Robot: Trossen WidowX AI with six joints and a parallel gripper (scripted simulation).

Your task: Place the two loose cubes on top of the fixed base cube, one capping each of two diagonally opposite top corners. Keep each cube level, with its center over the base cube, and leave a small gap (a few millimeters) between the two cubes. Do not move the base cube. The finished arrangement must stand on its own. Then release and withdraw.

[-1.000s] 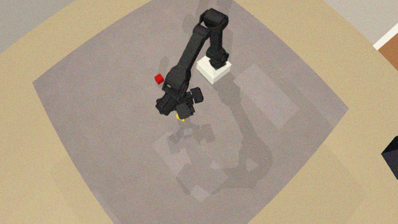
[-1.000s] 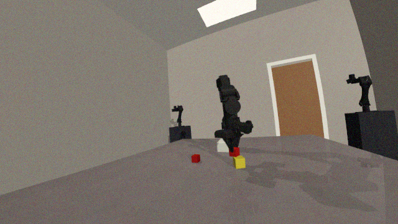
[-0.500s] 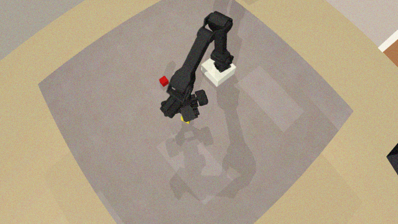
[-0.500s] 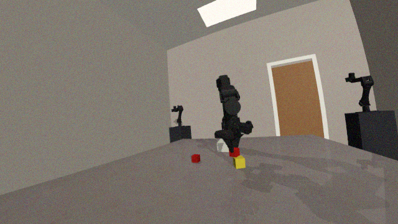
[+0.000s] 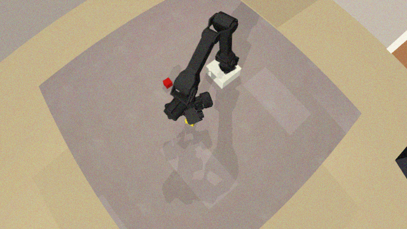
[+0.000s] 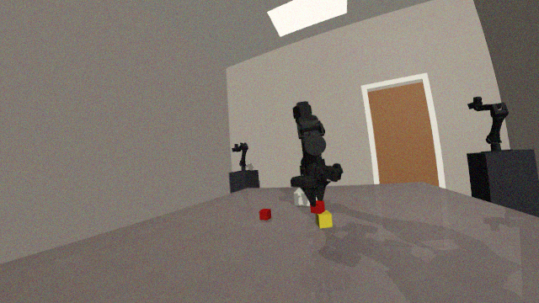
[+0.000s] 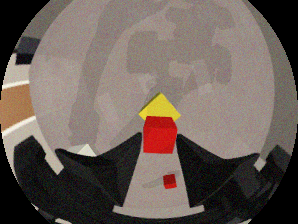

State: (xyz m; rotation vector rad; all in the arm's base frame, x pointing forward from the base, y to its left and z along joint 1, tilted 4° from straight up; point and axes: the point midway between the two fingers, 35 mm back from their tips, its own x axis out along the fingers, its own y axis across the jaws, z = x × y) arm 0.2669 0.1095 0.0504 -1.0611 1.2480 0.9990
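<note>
My gripper tip is now 4 cm above the yellow cube and 2 cm to the right of it.
</note>
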